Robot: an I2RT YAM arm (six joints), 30 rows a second.
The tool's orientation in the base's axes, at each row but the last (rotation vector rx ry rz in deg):
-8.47, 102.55, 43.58
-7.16, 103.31, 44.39
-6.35, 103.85, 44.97
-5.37, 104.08, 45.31
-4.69, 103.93, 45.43
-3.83, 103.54, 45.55
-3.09, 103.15, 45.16
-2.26, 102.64, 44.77
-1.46, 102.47, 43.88
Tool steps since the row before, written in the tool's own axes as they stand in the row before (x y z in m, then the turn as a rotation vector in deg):
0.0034, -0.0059, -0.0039, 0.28, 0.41, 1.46
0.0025, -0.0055, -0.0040, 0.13, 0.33, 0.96
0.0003, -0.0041, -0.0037, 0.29, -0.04, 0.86
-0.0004, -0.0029, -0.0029, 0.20, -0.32, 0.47
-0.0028, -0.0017, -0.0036, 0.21, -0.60, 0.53
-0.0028, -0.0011, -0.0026, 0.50, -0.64, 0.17
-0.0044, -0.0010, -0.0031, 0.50, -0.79, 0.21
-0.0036, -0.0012, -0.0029, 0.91, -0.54, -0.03
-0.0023, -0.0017, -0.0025, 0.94, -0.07, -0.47
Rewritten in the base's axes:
-0.0017, -0.0059, -0.0049, 0.90, 1.21, -0.31
-0.0018, -0.0058, -0.0040, 0.58, 0.83, -0.13
-0.0013, -0.0052, -0.0015, 0.60, 0.53, -0.42
-0.0010, -0.0040, -0.0005, 0.44, 0.07, -0.41
-0.0011, -0.0042, 0.0022, 0.60, -0.11, -0.56
-0.0006, -0.0032, 0.0023, 0.21, -0.24, -0.77
-0.0005, -0.0039, 0.0038, 0.30, -0.33, -0.85
-0.0006, -0.0037, 0.0030, -0.15, -0.12, -1.04
-0.0006, -0.0034, 0.0016, -0.72, 0.04, -0.77

